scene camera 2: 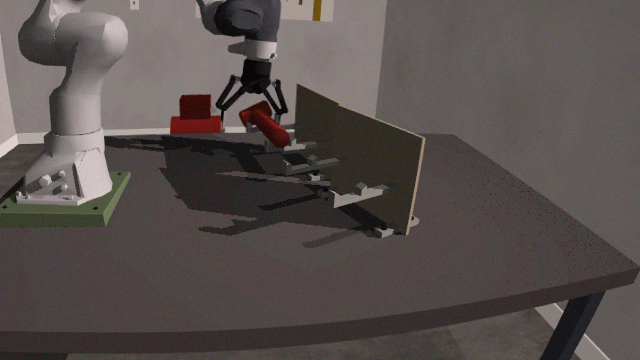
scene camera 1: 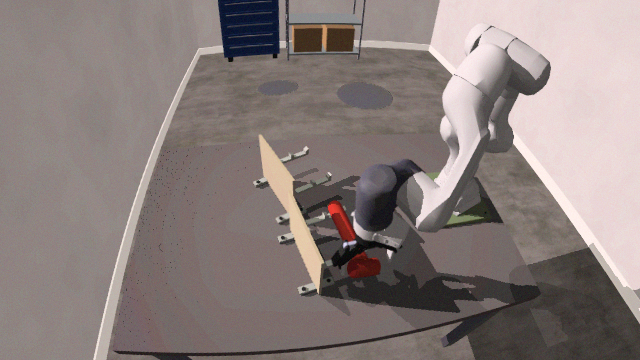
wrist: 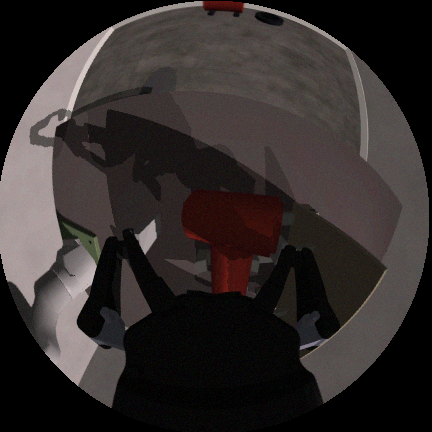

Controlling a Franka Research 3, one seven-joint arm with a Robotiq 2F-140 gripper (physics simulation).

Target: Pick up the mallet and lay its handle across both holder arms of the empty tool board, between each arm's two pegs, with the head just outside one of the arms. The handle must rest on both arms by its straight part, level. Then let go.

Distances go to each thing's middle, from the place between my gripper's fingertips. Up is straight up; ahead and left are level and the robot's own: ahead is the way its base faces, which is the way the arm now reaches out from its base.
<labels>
The red mallet (scene camera 1: 359, 266) lies 8 cm to the right of my hand, 5 cm above it and 2 cm ahead of it.
</labels>
